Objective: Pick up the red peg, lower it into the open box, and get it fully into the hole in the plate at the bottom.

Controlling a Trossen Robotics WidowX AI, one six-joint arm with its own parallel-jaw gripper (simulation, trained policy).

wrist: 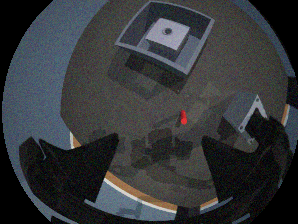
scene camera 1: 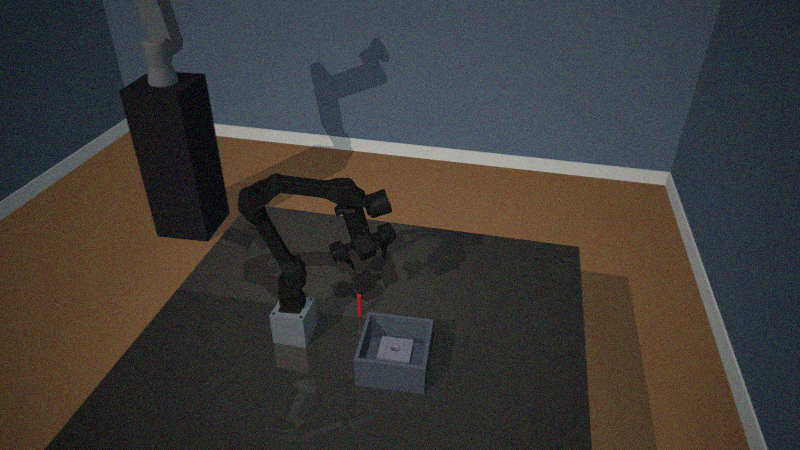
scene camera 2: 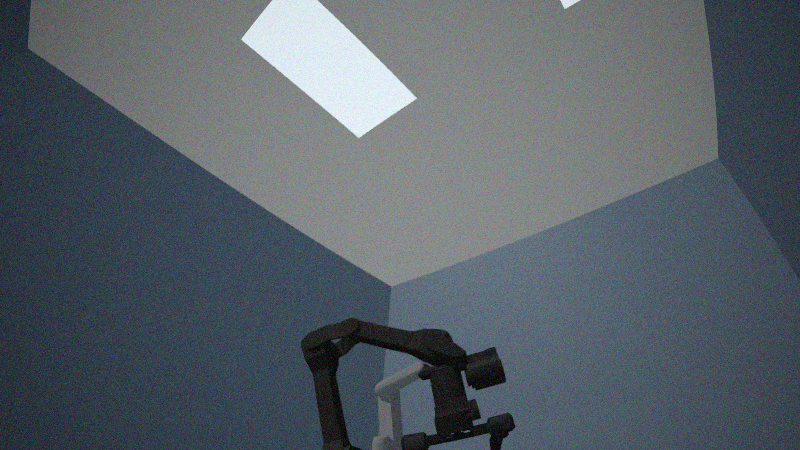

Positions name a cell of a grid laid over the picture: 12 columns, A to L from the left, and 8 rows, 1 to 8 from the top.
Labels:
A light plate shows in the wrist view (G2) and in scene camera 1 (F7); in scene camera 2 it is out of frame.

